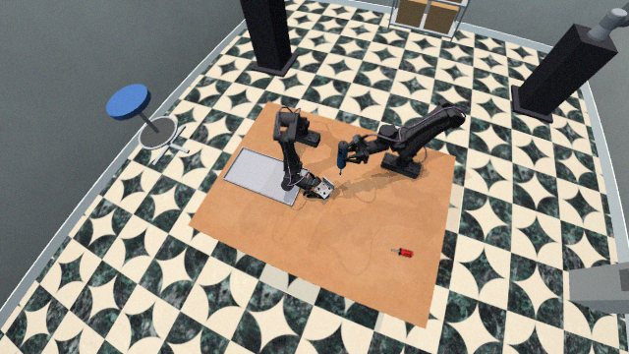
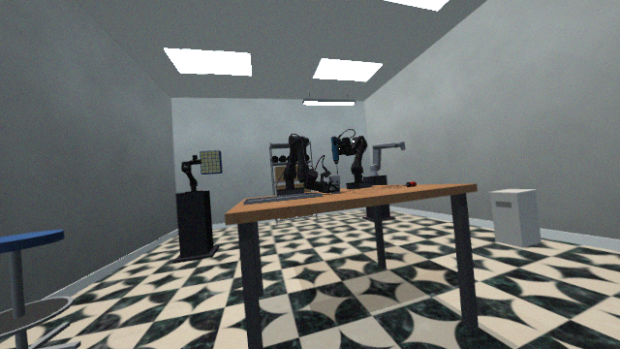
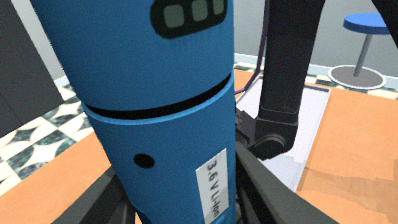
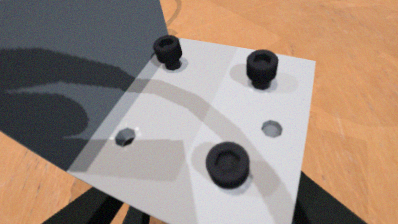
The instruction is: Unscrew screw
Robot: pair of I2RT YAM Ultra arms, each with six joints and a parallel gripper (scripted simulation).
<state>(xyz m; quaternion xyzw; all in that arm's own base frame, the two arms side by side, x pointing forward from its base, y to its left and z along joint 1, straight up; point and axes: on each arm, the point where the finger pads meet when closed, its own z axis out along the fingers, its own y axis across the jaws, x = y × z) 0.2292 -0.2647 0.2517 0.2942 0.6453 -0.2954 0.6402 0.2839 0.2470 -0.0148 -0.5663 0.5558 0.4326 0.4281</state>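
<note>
The round joint module lies right at my right hand. From my right hand the other things lie so: grey mat 10 mm ahead, 330 mm to the right, 20 mm below; then grey bracket 50 mm above; then screw 10 mm ahead, 20 mm to the right, 50 mm above.
</note>
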